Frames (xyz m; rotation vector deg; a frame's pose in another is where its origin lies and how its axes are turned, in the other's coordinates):
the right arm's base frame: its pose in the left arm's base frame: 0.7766 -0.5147 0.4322 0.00 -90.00 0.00
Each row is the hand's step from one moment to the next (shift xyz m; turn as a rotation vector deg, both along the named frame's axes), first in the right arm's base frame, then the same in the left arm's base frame.
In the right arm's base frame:
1: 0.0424 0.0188 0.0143 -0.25 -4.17 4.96
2: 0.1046 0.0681 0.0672 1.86 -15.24 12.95
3: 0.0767 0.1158 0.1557 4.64 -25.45 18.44
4: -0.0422 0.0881 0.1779 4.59 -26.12 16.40
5: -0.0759 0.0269 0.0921 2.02 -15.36 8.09
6: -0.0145 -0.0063 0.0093 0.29 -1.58 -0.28
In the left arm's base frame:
1: -0.0143 0.0188 0.0424 -4.96 -4.17 -0.25
2: -0.0672 0.0681 0.1046 -12.95 -15.24 1.86
3: -0.1557 0.1158 0.0767 -18.44 -25.45 4.64
4: -0.1779 0.0881 -0.0422 -16.40 -26.12 4.59
5: -0.0921 0.0269 -0.0759 -8.09 -15.36 2.02
6: -0.0093 -0.0063 -0.0145 0.28 -1.58 0.29

